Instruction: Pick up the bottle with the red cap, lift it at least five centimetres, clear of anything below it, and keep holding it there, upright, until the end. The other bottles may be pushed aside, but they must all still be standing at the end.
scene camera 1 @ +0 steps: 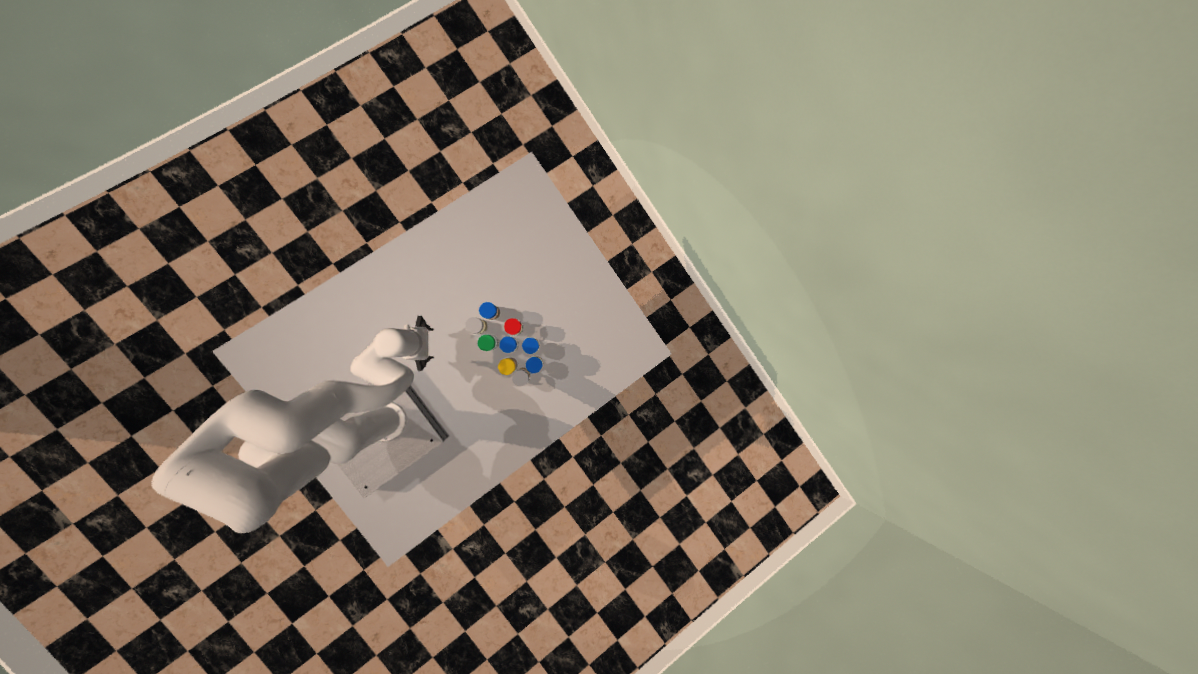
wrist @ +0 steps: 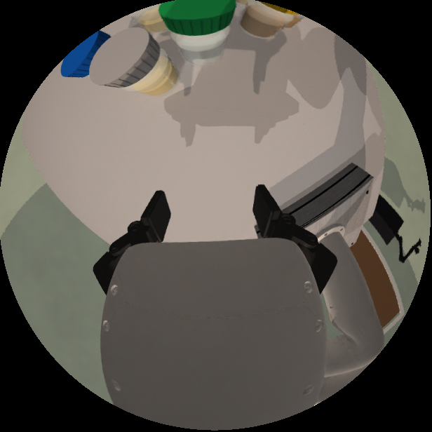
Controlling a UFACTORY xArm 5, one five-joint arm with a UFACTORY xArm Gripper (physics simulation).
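Frame: origin at the arm's base, x ahead, y left, z up, level; metres.
Where they show: gripper, fingertip midpoint: [scene camera 1: 429,343]; arm's base, origin of the base link: [scene camera 1: 385,420].
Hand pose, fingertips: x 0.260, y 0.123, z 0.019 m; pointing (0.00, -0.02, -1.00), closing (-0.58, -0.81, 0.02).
Observation:
Each offset is from my fingertips to the top centre of the thing. Level surfaces: height alone.
The bottle with the red cap {dx +0.251, dy -0.112, dz +0.018 m} [scene camera 1: 512,326] stands in the cluster of bottles in the scene view, with a blue-capped bottle {dx +0.216, dy -0.022, dz +0.018 m} [scene camera 1: 487,310] to its upper left, a white-capped bottle {dx +0.152, dy -0.037, dz +0.018 m} [scene camera 1: 475,325] [wrist: 122,57] to its left and another blue-capped bottle {dx +0.203, dy -0.153, dz +0.018 m} [scene camera 1: 507,344] just below it. The red cap does not show in the wrist view. A green-capped bottle {dx +0.150, dy -0.107, dz +0.018 m} [scene camera 1: 485,342] [wrist: 199,17] stands at the near side of the cluster. My gripper [scene camera 1: 428,342] [wrist: 210,199] is open and empty, left of the cluster and apart from it.
Two more blue-capped bottles {dx +0.260, dy -0.200, dz +0.018 m} [scene camera 1: 530,345] {dx +0.231, dy -0.259, dz +0.018 m} [scene camera 1: 533,364] and a yellow-capped bottle {dx +0.156, dy -0.210, dz +0.018 m} [scene camera 1: 506,366] stand at the lower right of the cluster. The arm's base plate with a dark rail [scene camera 1: 427,413] [wrist: 327,195] lies on the grey table {dz -0.087 m} [scene camera 1: 335,310] behind the gripper.

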